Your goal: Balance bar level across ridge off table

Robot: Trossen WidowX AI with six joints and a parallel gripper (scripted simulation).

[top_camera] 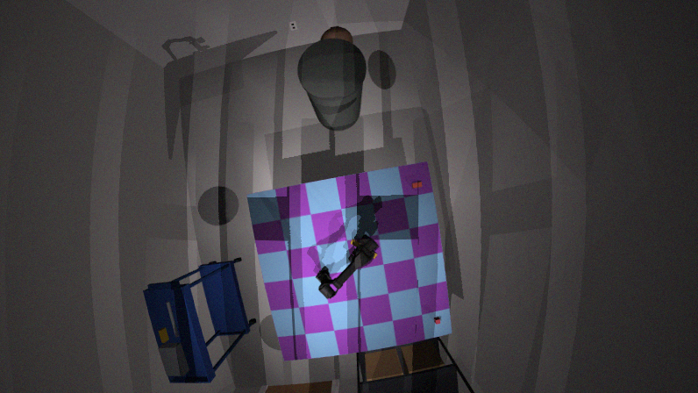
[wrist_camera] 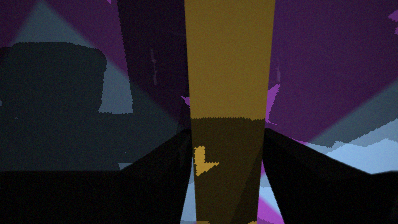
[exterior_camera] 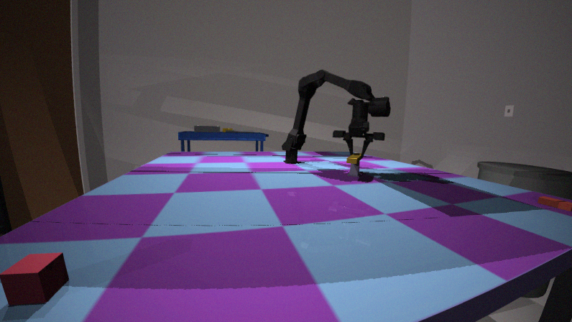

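The yellow bar lies 2 cm ahead of my gripper tip and 2 cm to the right of it. Round my gripper tip: dark red cube (46 cm ahead, 67 cm to the right, 5 cm below); flat orange block (46 cm ahead, 33 cm to the left, 5 cm below).
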